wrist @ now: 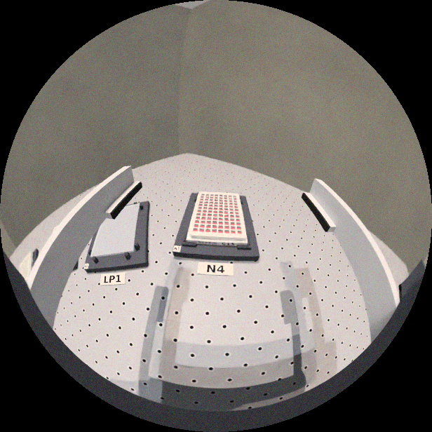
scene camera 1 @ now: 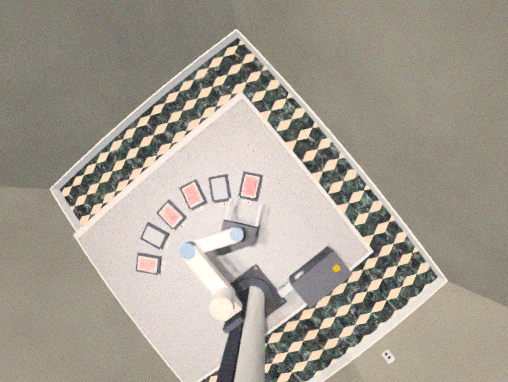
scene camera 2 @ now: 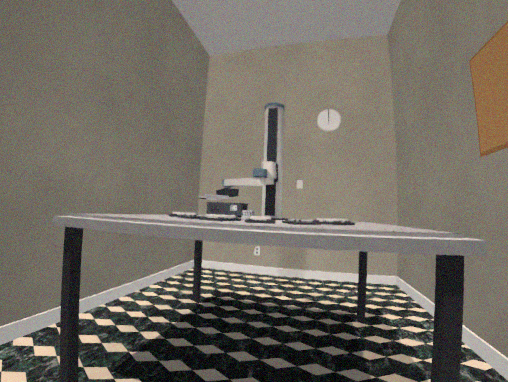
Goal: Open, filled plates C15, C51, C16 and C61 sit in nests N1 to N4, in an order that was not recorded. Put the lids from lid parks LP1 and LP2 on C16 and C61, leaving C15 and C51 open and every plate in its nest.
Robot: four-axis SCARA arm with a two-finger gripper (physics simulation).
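Places are measured from the arm's base along level axes (x ahead, y left, z up), in metres.
Where they show: gripper, fingertip midpoint: (scene camera 1: pixel 245 201) (scene camera 2: pixel 200 196); arm's base, origin of the base link: (scene camera 1: pixel 252 296).
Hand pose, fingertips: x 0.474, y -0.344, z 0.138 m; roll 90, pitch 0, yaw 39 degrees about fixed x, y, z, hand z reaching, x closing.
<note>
Things, the pixels of their centre, and the offset from my fingertips. "pt": a spot on its surface instead.
- open plate, body centre: (scene camera 1: pixel 250 186) dx +0.059, dy -0.070, dz -0.106 m
- end plate, body centre: (scene camera 1: pixel 147 264) dx +0.085, dy +0.740, dz -0.106 m
- dark box, surface spot: (scene camera 1: pixel 320 275) pt dx -0.569, dy -0.064, dz -0.010 m
My gripper (scene camera 1: pixel 246 203) (scene camera 2: pixel 202 198) (wrist: pixel 224 176) is open and empty, raised above the table on the near side of nest N4 (wrist: pixel 217 253). An open plate (scene camera 1: pixel 250 186) (wrist: pixel 217 215) with red wells sits flat in N4, between the fingers as seen in the wrist view; its small code cannot be read surely. Lid park LP1 (wrist: pixel 143 227), left of N4, holds a pale lid (scene camera 1: pixel 219 188) (wrist: pixel 117 237), partly behind the left finger. Further along the arc are two red plates (scene camera 1: pixel 193 194) (scene camera 1: pixel 171 215), another pale lid (scene camera 1: pixel 154 235) and an end plate (scene camera 1: pixel 148 264); their labels are unreadable.
A dark box (scene camera 1: pixel 320 275) (scene camera 2: pixel 225 208) with an orange spot stands beside the arm's base. The arm's column (scene camera 1: pixel 256 330) (scene camera 2: pixel 272 135) rises at the table's edge. The white arm links (scene camera 1: pixel 207 272) cross above the table, behind the gripper.
</note>
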